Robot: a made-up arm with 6 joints.
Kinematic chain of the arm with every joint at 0, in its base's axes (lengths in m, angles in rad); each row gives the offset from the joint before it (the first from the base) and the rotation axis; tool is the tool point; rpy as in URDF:
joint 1: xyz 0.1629 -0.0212 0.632 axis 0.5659 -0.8 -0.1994
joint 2: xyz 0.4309 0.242 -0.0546 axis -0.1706 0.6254 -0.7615
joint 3: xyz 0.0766 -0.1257 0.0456 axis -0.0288 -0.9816 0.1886
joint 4: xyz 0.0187 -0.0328 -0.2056 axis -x
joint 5: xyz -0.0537 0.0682 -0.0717 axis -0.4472 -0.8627 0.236
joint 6: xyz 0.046 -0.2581 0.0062 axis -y
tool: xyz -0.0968 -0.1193 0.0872 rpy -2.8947 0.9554 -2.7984
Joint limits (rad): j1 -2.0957..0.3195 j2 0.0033..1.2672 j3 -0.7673..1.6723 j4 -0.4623..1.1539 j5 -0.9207..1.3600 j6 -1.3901..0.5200
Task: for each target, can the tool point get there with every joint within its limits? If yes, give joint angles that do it. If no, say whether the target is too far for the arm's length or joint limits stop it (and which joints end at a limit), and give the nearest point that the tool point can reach.
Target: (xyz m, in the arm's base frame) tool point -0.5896 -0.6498 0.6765
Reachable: no: joint limits stop it (at a limit: joint 1, joint 2, joint 4, joint 5, joint 6) | nearest point -0.0089 -0.6253 0.5797 | short by 0.589 m
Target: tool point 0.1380 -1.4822 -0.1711
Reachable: no: too far | nearest point 0.0755 -0.7809 0.0183 | short by 0.729 m
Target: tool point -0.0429 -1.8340 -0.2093
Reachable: no: too far | nearest point 0.0466 -0.7892 0.0460 | short by 1.079 m
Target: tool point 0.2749 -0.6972 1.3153
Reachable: no: joint limits stop it (at a limit: joint 1, joint 4, joint 5, joint 6) | nearest point 0.1694 -0.4273 0.7620 | short by 0.625 m
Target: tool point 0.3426 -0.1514 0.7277
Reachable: yes | joints 0.1230 1.1568 0.4497 0.4312 -0.2299 -0.5684
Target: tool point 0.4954 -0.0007 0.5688
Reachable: yes | joints -0.7685 0.9144 -0.5735 0.7060 0.0388 -0.3156
